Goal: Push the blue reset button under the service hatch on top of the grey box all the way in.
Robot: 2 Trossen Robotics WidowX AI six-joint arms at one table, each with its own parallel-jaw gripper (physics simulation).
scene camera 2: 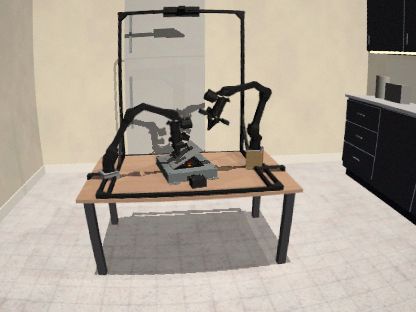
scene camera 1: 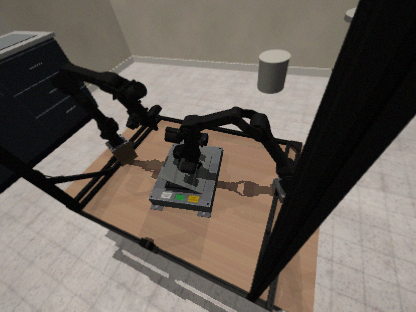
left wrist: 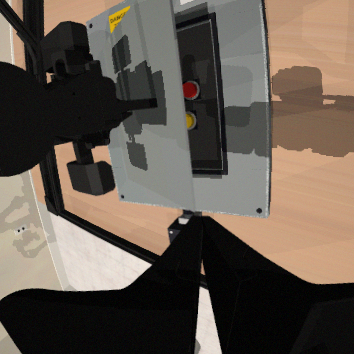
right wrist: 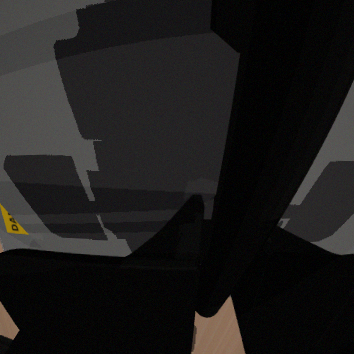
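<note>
The grey box (scene camera 1: 175, 204) (scene camera 2: 182, 175) (left wrist: 245, 185) lies on the table. Its hatch (scene camera 1: 175, 175) (left wrist: 155, 170) (right wrist: 150, 100) is partly open, tilted low over the dark recess. In the left wrist view a red button (left wrist: 190, 90) and part of a yellow button (left wrist: 189, 120) show past the hatch's edge; the blue button is hidden. My right gripper (left wrist: 129, 109) (right wrist: 206, 203) is above the hatch, shut on its black handle (left wrist: 145, 103) (right wrist: 265, 100). My left gripper (scene camera 2: 210, 127) (left wrist: 199, 223) is shut and empty, raised in the air away from the box.
The wooden table (scene camera 1: 235, 235) (scene camera 2: 230, 185) is edged by a black frame (scene camera 2: 190, 193). A small black block (scene camera 1: 148, 243) (scene camera 2: 198, 181) sits on the frame's bar. A brown block (scene camera 1: 124, 152) (scene camera 2: 254, 160) is at the left arm's base. A DANGER label (left wrist: 119, 19) marks the box's corner.
</note>
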